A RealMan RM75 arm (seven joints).
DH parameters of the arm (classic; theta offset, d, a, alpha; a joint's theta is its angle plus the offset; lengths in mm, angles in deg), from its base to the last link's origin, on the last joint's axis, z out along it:
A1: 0 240.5 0 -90
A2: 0 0 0 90
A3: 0 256 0 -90
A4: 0 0 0 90
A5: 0 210 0 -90
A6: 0 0 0 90
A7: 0 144 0 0
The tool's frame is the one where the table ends.
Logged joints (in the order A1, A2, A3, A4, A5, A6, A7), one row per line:
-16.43, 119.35, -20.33, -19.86, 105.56, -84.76, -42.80
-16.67, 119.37, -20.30, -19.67, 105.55, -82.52, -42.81
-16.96, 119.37, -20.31, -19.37, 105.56, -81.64, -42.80
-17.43, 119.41, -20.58, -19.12, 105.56, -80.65, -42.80
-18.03, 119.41, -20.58, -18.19, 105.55, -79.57, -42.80
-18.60, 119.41, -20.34, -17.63, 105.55, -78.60, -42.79
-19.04, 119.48, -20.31, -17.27, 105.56, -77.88, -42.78
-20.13, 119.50, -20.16, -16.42, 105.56, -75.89, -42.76
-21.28, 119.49, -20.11, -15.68, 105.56, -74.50, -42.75
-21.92, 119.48, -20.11, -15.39, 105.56, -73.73, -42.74
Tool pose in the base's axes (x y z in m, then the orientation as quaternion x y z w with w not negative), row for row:
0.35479, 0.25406, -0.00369, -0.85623, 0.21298, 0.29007, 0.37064
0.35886, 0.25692, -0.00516, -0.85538, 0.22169, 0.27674, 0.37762
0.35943, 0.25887, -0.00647, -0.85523, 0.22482, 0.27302, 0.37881
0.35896, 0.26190, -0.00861, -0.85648, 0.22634, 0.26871, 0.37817
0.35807, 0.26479, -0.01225, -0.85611, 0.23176, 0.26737, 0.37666
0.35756, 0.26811, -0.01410, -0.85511, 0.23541, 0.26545, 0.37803
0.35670, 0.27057, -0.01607, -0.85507, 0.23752, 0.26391, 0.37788
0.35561, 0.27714, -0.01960, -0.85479, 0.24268, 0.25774, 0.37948
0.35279, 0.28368, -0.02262, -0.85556, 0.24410, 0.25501, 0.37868
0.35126, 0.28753, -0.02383, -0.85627, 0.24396, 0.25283, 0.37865
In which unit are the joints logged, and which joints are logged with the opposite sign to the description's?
The joints are logged in degrees. Opposite sign: A1, A5, A7.
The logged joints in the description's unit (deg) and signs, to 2 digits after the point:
16.43, 119.35, -20.33, -19.86, -105.56, -84.76, 42.80
16.67, 119.37, -20.30, -19.67, -105.55, -82.52, 42.81
16.96, 119.37, -20.31, -19.37, -105.56, -81.64, 42.80
17.43, 119.41, -20.58, -19.12, -105.56, -80.65, 42.80
18.03, 119.41, -20.58, -18.19, -105.55, -79.57, 42.80
18.60, 119.41, -20.34, -17.63, -105.55, -78.60, 42.79
19.04, 119.48, -20.31, -17.27, -105.56, -77.88, 42.78
20.13, 119.50, -20.16, -16.42, -105.56, -75.89, 42.76
21.28, 119.49, -20.11, -15.68, -105.56, -74.50, 42.75
21.92, 119.48, -20.11, -15.39, -105.56, -73.73, 42.74

